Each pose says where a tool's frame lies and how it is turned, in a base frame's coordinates. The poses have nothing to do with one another.
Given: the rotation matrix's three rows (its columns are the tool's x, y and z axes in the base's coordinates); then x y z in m. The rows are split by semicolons.
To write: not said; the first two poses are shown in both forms.
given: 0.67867 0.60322 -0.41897; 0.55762 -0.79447 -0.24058; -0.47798 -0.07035 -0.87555; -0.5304 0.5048 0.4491
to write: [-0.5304 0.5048 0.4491 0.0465 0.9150 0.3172 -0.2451]
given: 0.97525 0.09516 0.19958; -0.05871 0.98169 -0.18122; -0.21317 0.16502 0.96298; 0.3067 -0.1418 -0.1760
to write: [0.3067 -0.1418 -0.1760 0.9899 0.0874 0.1042 -0.0389]
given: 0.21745 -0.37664 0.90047; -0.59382 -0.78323 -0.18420; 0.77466 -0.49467 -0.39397; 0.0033 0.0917 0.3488
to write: [0.0033 0.0917 0.3488 0.1003 -0.7737 0.3136 -0.5413]
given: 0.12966 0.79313 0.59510; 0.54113 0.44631 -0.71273; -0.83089 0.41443 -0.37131; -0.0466 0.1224 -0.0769
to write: [-0.0466 0.1224 -0.0769 0.5488 0.5135 0.6496 -0.1148]
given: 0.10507 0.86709 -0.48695; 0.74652 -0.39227 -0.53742; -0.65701 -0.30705 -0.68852; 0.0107 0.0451 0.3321
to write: [0.0107 0.0451 0.3321 0.0779 0.7392 0.5457 -0.3869]
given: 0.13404 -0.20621 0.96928; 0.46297 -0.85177 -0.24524; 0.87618 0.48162 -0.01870; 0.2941 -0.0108 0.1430
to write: [0.2941 -0.0108 0.1430 0.2567 0.7079 0.0907 0.6517]
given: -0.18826 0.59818 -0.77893; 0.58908 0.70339 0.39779; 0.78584 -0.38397 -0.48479; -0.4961 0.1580 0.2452
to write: [-0.4961 0.1580 0.2452 0.5075 -0.3851 -0.7708 -0.0045]
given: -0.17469 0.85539 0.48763; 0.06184 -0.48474 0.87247; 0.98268 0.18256 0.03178; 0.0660 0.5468 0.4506
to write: [0.0660 0.5468 0.4506 0.3051 -0.5653 -0.4056 -0.6502]
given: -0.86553 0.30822 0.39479; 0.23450 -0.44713 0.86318; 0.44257 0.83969 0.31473; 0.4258 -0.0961 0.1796
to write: [0.4258 -0.0961 0.1796 0.0227 -0.2583 -0.5253 -0.8105]
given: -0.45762 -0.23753 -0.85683; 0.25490 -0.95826 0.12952; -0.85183 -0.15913 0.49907; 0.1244 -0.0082 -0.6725
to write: [0.1244 -0.0082 -0.6725 0.1442 -0.5004 -0.0087 0.8537]
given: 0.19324 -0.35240 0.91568; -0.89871 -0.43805 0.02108; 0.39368 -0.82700 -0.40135; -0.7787 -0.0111 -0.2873
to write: [-0.7787 -0.0111 -0.2873 0.2974 -0.7129 0.4388 -0.4592]
